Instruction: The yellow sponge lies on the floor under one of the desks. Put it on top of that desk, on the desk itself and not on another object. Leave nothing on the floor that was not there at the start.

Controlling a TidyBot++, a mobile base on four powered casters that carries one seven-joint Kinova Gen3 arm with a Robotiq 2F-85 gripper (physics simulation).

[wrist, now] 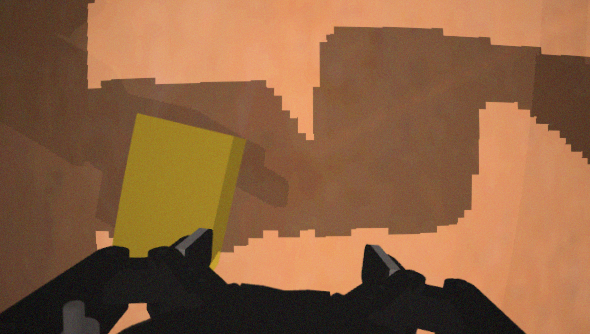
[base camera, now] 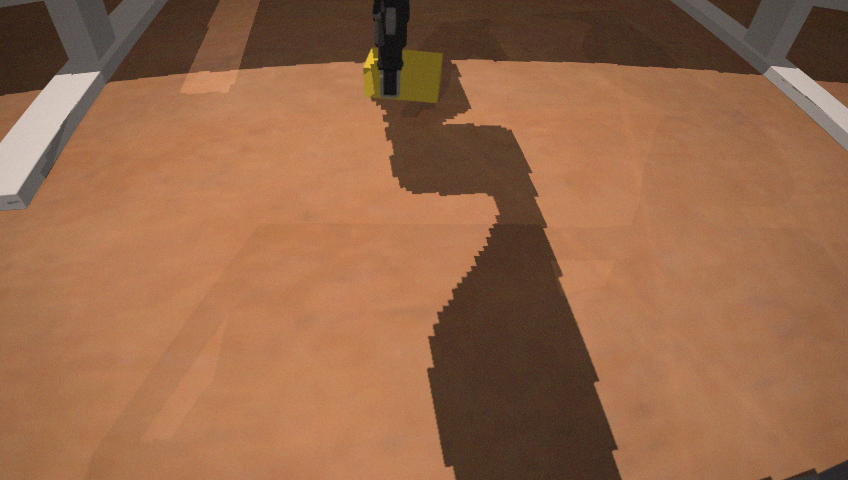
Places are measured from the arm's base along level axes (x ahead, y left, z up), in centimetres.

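Pixels of known places: gripper, between the fingertips: [wrist: 287, 253] [base camera: 390, 76].
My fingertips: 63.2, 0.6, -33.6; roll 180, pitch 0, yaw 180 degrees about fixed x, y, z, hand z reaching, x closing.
Observation:
Behind a point stands the place of what it marks, as x, y, z.
The yellow sponge [base camera: 421, 76] @(67.4, -3.4, -35.8) [wrist: 172, 182] @(70.6, -2.5, -35.1) lies on the floor near the top middle of the base camera view, partly behind the gripper. In the wrist view it lies at the left, and the left finger covers its lower right corner. My gripper [base camera: 389, 89] @(63.2, 0.6, -33.6) [wrist: 287, 253] @(63.2, 0.6, -33.6) is open, with its fingers wide apart and no object between them. The sponge is off to the left side of the gap, beneath and beyond the left finger. The desk top does not show in either view.
White desk legs with floor bars stand at the left [base camera: 50, 124] @(60.2, 45.6, -37.1) and the right [base camera: 812, 98] @(73.9, -72.7, -37.2) of the base camera view. The arm's dark shadow falls across the brown-orange floor [base camera: 285, 285] @(36.8, 9.8, -39.6) and over the sponge.

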